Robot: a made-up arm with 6 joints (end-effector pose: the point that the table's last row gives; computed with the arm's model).
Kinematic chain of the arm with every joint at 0, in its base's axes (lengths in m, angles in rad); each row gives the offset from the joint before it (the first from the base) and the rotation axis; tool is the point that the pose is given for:
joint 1: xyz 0 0 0.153 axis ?
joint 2: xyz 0 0 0 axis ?
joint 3: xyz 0 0 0.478 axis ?
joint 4: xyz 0 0 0 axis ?
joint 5: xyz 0.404 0 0 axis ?
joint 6: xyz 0 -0.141 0 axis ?
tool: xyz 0 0 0
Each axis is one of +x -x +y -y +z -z.
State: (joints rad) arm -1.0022 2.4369 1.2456 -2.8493 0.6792 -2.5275
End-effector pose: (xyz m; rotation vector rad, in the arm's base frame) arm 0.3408 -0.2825 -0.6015 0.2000 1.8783 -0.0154
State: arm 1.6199 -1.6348 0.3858 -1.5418 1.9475 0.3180
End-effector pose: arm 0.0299 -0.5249 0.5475 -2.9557 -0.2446 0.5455
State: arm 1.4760 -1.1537 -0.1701 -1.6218 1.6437 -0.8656
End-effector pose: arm -0.0162 -0.0949 0.6050 -2.8554 0.1503 0.1086
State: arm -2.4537 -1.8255 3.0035 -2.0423 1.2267 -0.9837
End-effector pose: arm 0.4581 0.2936 -0.3833 0.4172 1.1790 1.3963
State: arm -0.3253 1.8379 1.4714 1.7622 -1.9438 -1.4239
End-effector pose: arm 0.8498 -0.2583 0.0113 -0.5708 0.3056 -2.1948
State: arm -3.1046 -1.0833 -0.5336 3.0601 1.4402 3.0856
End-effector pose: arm 0.0890 -0.1373 0.5978 1.3244 -0.1209 -2.7604
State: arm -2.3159 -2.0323 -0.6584 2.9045 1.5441 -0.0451
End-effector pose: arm 0.3594 0.1874 0.3428 -1.4910 2.5494 0.0071
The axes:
joint 1: +z
joint 2: +y
joint 3: -y
joint 4: -x
joint 5: -y
joint 6: -x

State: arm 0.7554 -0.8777 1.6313 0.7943 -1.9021 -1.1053
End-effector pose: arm -0.4804 -0.5882 0.6161 1.7360 -0.2924 0.2747
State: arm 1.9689 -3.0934 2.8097 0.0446 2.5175 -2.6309
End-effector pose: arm -0.0076 0.3814 -0.4685 -0.9657 -0.6303 -1.3119
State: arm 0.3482 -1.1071 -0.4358 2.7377 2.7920 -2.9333
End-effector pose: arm -0.1812 0.0722 0.6615 -0.5629 2.0161 0.9124
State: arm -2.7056 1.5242 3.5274 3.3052 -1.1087 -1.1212
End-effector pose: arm -0.2395 -0.2651 0.5517 1.0501 0.1212 0.2805
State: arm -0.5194 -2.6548 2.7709 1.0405 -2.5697 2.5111
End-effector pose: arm 0.0798 -0.1278 -0.4954 -0.5035 -1.7122 -2.1927
